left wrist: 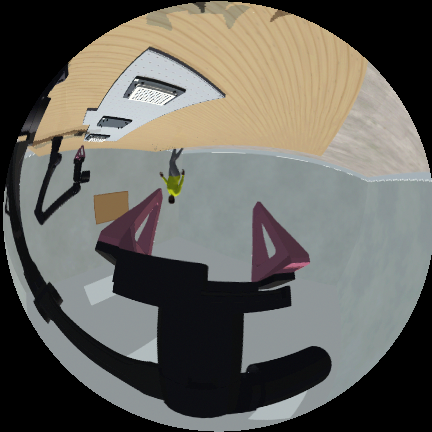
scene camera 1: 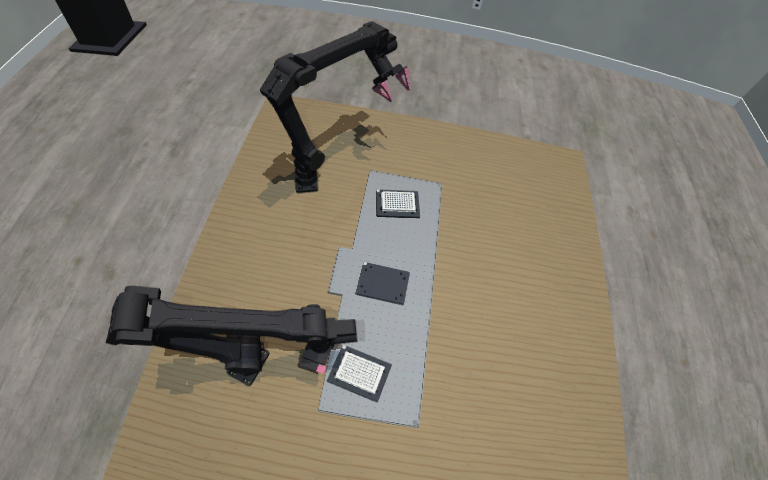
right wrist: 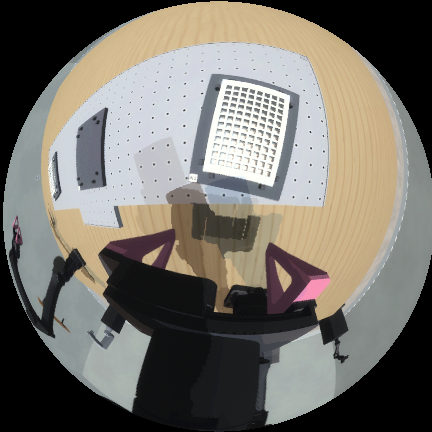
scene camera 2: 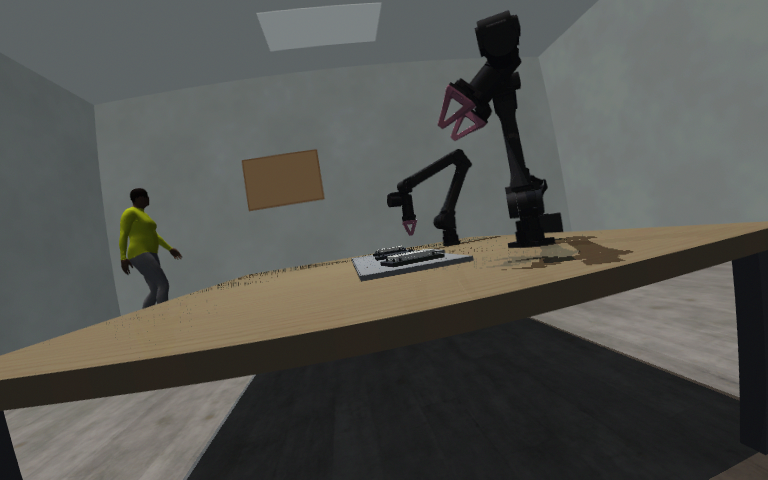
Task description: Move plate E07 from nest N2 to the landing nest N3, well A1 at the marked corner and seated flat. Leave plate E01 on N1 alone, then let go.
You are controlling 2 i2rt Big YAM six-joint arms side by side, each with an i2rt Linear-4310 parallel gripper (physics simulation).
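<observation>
A white well plate (scene camera 1: 359, 372) (right wrist: 247, 131) lies in the dark nest (scene camera 1: 380, 391) (right wrist: 202, 125) at the lower end, apparently flat; a slight tilt cannot be ruled out. An "A1" tag (right wrist: 193, 177) marks that nest's lower-left corner in the right wrist view. A second white plate (scene camera 1: 398, 200) (left wrist: 152, 94) sits in the top nest (scene camera 1: 398, 215). The middle nest (scene camera 1: 382, 283) (right wrist: 91, 150) is empty. Plate and nest names are not readable. My right gripper (scene camera 2: 410, 233) (right wrist: 220, 241) is open and empty, above and beside the lower nest. My left gripper (scene camera 1: 399, 94) (scene camera 2: 447, 133) (left wrist: 208, 197) is open and empty, high beyond the top nest.
The grey perforated board (scene camera 1: 396, 243) (right wrist: 160, 100) carries all three nests on the wooden table (scene camera 1: 509, 283) (scene camera 2: 254, 316). The right arm (scene camera 1: 232, 319) reaches over the table from the left in scene camera 1. A person (scene camera 2: 141, 232) in yellow stands behind the table.
</observation>
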